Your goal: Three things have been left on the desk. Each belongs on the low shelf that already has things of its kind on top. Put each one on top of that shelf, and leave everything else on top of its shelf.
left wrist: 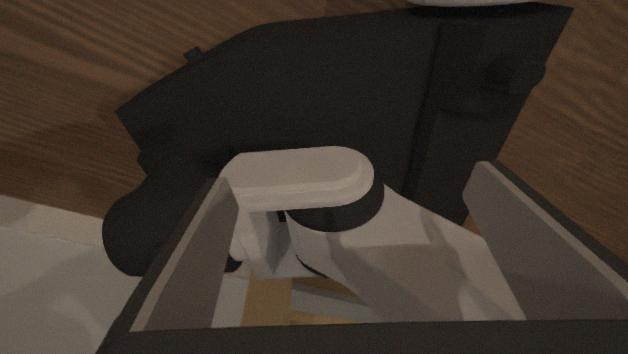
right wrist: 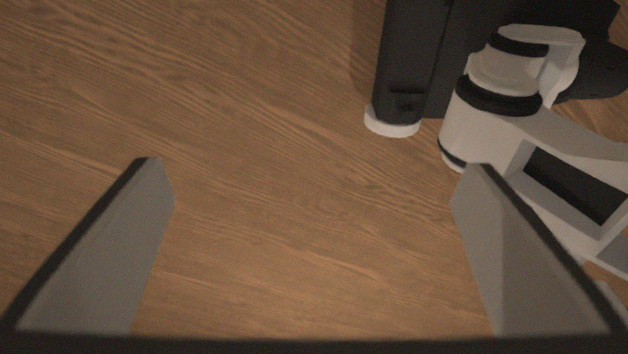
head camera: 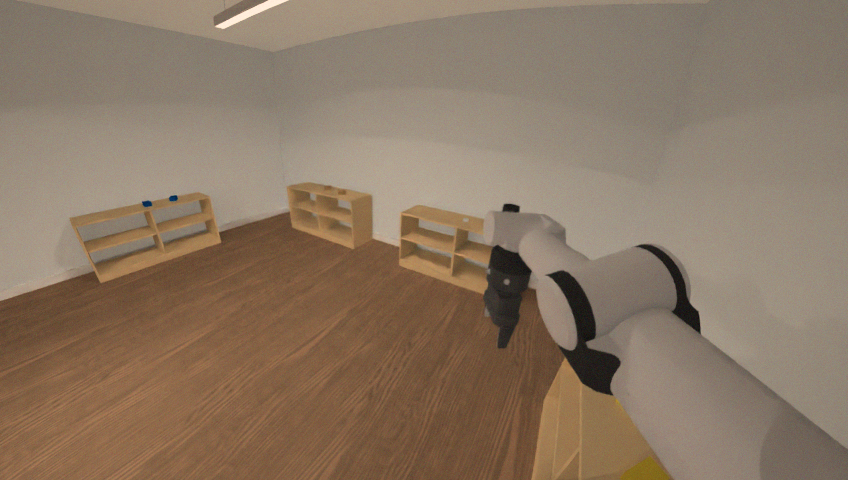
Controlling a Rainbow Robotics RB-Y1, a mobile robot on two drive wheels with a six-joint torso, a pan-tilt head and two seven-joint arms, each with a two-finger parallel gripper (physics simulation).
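Two blue blocks [head camera: 146, 203] [head camera: 173, 198] lie on the far-left low shelf [head camera: 110, 214]. Two brown blocks [head camera: 327, 187] [head camera: 341, 191] lie on the low shelf in the corner [head camera: 301, 186]. A small white thing [head camera: 465, 220] is on the third low shelf [head camera: 423, 212], which my right arm partly hides. Yellow things [head camera: 645, 469] show on the near shelf [head camera: 595, 440] at the bottom right, partly behind the arm. My right gripper [head camera: 503, 337] [right wrist: 314, 181] is open and empty, above the floor. My left gripper [left wrist: 347, 186] is open and empty. The desk does not show.
Wooden floor [head camera: 297, 356] lies between the shelves. Grey walls [head camera: 476, 118] stand behind them. The robot's dark base [left wrist: 310, 90] [right wrist: 410, 60] shows in both wrist views, with a light arm part [left wrist: 300, 175] beyond the left fingers and another arm part [right wrist: 500, 125] beside the right ones.
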